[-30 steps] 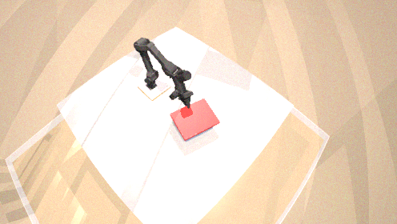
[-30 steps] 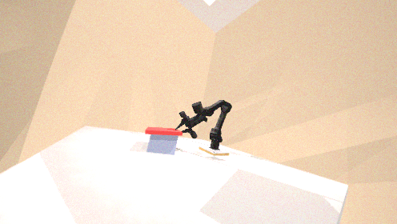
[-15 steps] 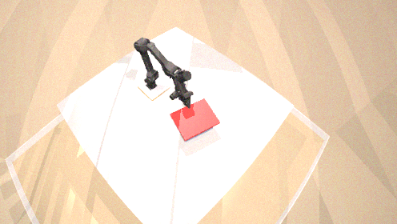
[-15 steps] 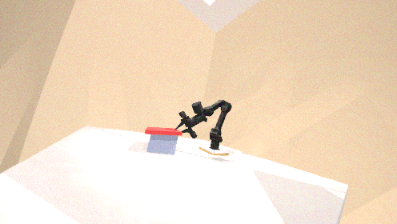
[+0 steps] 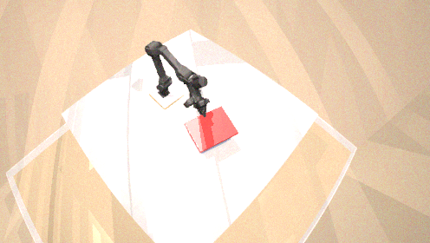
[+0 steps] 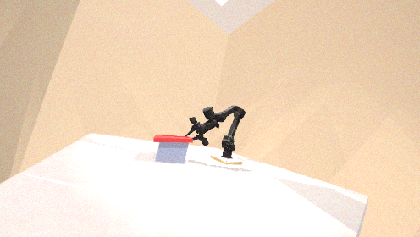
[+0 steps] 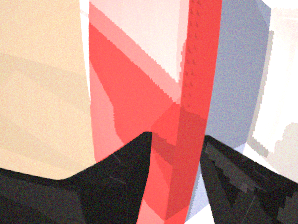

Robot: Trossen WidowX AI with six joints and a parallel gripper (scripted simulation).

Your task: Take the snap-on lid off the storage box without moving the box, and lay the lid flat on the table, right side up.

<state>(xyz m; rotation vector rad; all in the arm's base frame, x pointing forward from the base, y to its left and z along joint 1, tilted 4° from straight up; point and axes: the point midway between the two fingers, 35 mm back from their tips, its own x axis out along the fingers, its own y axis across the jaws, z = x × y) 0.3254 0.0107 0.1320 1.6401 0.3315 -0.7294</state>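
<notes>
The red lid is 80 mm ahead of my gripper tip, 20 mm to the right of it and 10 mm below it. Round my gripper tip: storage box (70 mm ahead, 20 mm to the right, 60 mm below).
</notes>
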